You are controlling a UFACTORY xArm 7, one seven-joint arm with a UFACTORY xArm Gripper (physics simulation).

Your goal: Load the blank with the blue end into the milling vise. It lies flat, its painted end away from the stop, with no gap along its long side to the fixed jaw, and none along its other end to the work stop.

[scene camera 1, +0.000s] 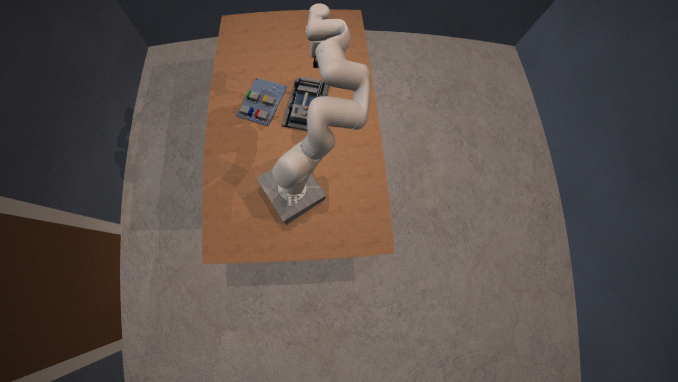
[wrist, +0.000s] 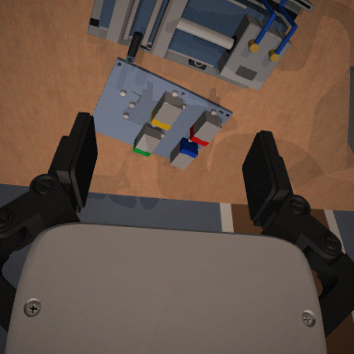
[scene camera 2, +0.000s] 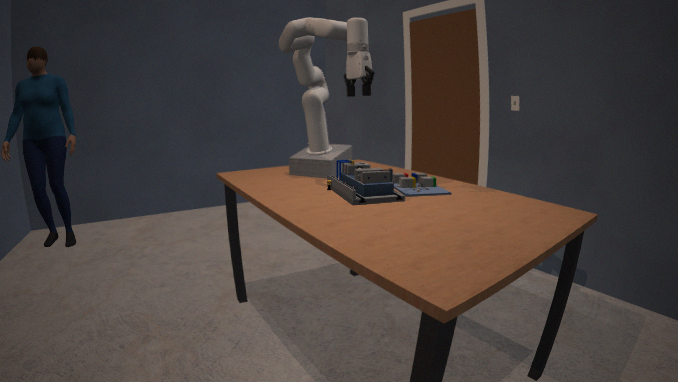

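Note:
The blank with the blue end (scene camera 1: 245,109) (scene camera 2: 420,176) (wrist: 182,157) lies on the blue-grey plate (scene camera 1: 260,85) (scene camera 2: 431,192) (wrist: 107,116), near its edge. In the wrist view its blue end points up and right, towards the blank with the red end. The milling vise (scene camera 1: 300,112) (scene camera 2: 375,188) (wrist: 236,64) stands beside the plate; no blank shows between its jaws, though the arm and frame edge hide parts of it. My gripper (scene camera 1: 315,63) (scene camera 2: 359,90) (wrist: 173,139) is open and empty, high above the table, fingers pointing down.
Blanks with a red end (scene camera 1: 262,115) (wrist: 206,128), a yellow end (scene camera 1: 269,101) (wrist: 168,110) and a green end (scene camera 1: 254,96) (wrist: 149,139) lie on the plate, among small pins. Blue bent tubes (wrist: 265,31) rise from the vise. A person (scene camera 2: 42,107) stands beyond the table (scene camera 2: 450,240).

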